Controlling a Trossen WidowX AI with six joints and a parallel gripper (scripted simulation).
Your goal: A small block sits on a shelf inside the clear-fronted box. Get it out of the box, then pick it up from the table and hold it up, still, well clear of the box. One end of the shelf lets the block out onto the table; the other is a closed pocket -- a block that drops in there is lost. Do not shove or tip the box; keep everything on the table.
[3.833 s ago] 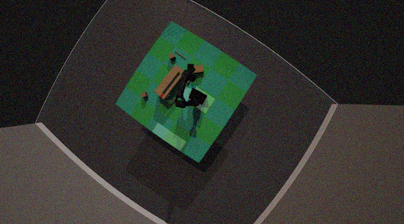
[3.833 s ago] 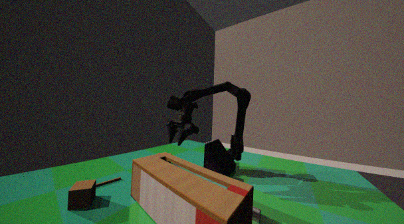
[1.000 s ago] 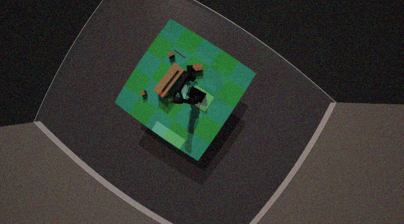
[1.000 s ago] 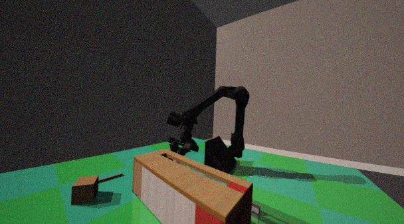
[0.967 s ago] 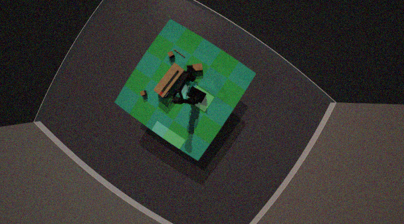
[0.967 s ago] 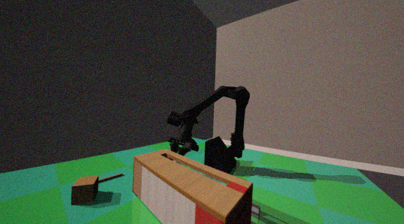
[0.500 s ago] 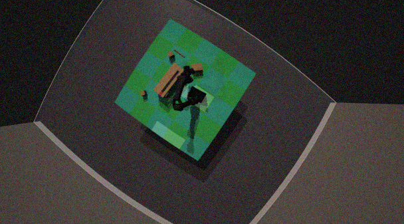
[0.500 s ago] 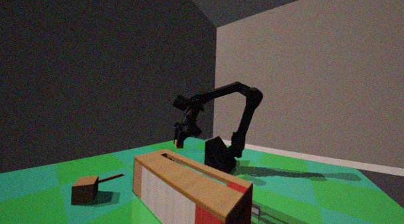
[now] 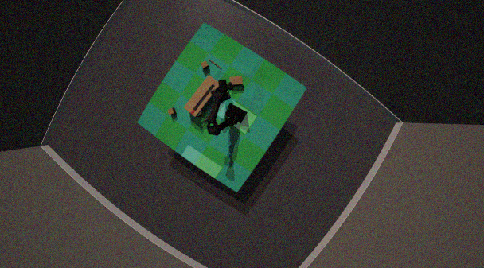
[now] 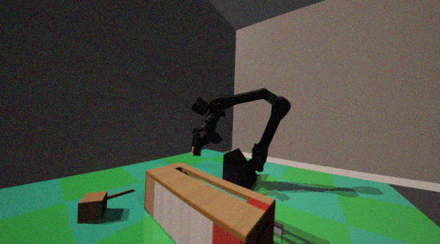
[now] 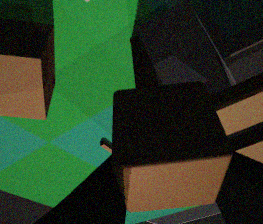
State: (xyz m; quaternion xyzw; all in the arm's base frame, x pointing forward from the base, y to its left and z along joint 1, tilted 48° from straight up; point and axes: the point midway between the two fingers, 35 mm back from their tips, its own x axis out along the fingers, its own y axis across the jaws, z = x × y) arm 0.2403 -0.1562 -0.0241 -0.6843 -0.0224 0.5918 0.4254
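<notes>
Right now my gripper tip is 10 mm past the orange block, 10 mm to the right of it and 10 mm below it. Also, from my gripper tip: thin stick: 240 mm ahead, 180 mm to the right, 170 mm below.
</notes>
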